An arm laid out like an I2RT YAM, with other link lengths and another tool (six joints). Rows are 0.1 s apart.
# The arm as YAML. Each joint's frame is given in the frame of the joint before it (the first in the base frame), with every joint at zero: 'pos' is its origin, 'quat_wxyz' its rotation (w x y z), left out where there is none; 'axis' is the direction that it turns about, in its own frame. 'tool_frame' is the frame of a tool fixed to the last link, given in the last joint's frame.
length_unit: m
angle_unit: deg
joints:
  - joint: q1
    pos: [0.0, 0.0, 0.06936]
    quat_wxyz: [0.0, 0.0, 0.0, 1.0]
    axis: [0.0, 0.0, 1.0]
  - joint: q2
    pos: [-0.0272, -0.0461, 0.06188]
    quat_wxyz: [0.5, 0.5, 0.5, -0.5]
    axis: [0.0, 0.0, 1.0]
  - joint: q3
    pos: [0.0, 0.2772, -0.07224]
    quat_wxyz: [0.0, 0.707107, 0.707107, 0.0]
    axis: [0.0, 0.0, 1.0]
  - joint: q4
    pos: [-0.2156, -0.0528, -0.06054]
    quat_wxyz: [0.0, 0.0, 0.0, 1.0]
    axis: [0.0, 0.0, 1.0]
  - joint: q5
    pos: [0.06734, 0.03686, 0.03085]
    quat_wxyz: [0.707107, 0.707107, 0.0, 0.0]
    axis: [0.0, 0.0, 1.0]
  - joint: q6
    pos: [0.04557, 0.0, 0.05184]
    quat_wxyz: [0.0, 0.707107, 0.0, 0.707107]
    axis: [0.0, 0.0, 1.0]
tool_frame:
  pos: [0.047, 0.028, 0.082]
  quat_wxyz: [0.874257, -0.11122, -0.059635, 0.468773]
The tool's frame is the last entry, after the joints.
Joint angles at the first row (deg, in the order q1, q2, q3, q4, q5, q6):
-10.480, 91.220, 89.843, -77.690, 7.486, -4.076
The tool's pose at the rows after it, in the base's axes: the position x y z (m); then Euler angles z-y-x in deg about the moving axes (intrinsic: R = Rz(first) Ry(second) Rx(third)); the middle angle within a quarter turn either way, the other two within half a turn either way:
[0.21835, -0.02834, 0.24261, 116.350, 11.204, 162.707]
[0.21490, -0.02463, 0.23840, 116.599, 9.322, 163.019]
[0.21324, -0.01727, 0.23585, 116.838, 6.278, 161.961]
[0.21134, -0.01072, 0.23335, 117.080, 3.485, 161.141]
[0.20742, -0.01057, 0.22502, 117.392, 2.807, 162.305]
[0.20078, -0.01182, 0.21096, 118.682, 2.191, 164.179]
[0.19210, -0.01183, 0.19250, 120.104, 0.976, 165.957]
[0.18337, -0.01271, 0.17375, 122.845, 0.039, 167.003]
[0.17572, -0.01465, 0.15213, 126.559, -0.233, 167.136]
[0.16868, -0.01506, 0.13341, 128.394, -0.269, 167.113]
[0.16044, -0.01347, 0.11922, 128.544, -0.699, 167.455]
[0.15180, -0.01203, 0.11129, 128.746, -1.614, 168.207]
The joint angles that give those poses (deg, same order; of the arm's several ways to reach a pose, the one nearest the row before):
-10.481, 91.308, 87.614, -77.298, 7.246, -4.076
-10.479, 91.307, 86.236, -77.296, 5.913, -4.075
-10.481, 91.330, 85.210, -77.253, 2.830, -4.077
-10.480, 91.373, 84.137, -77.187, 0.098, -4.098
-10.481, 91.373, 81.714, -76.096, 0.251, -4.360
-10.480, 91.372, 77.711, -73.930, 0.864, -5.606
-10.481, 91.417, 72.424, -70.719, 1.039, -6.984
-10.480, 91.417, 67.113, -66.763, 1.060, -9.715
-10.479, 91.416, 61.276, -61.145, 1.038, -13.430
-10.480, 91.416, 56.162, -56.009, 1.038, -15.266
-10.438, 91.416, 51.965, -52.360, 1.016, -15.378
-10.437, 91.438, 49.233, -50.786, 0.994, -15.595

